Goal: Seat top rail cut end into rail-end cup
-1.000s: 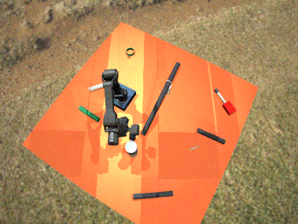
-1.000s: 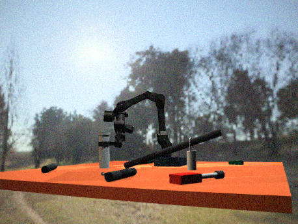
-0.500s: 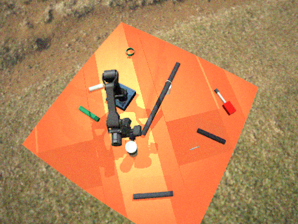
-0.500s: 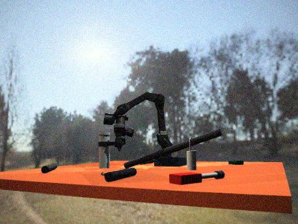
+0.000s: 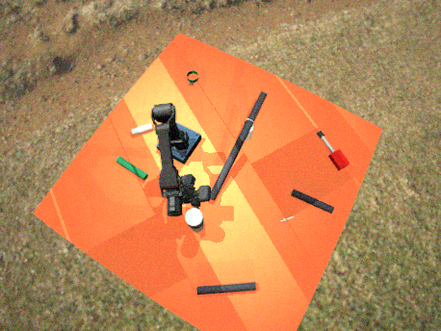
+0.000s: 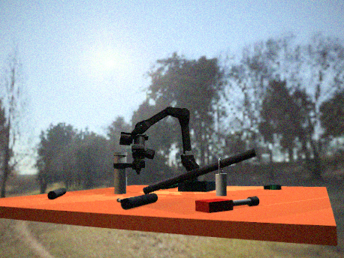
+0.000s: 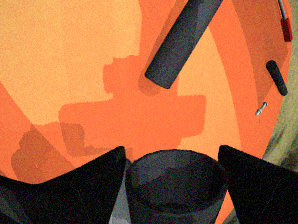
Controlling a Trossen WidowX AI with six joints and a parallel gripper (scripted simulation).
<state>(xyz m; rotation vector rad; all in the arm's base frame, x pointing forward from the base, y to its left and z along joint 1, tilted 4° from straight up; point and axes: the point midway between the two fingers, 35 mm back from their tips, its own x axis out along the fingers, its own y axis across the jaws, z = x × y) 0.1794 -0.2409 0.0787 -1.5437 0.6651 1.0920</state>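
The dark rail-end cup is 3 cm to the right of my gripper tip, 3 cm above it and 1 cm behind it. From my gripper tip the other things lie so: green cylinder: 38 cm behind, 9 cm below, 6 cm to the left; white cylinder: 42 cm behind, 27 cm to the left, 9 cm below; small pin: 39 cm ahead, 10 cm below, 7 cm to the left.
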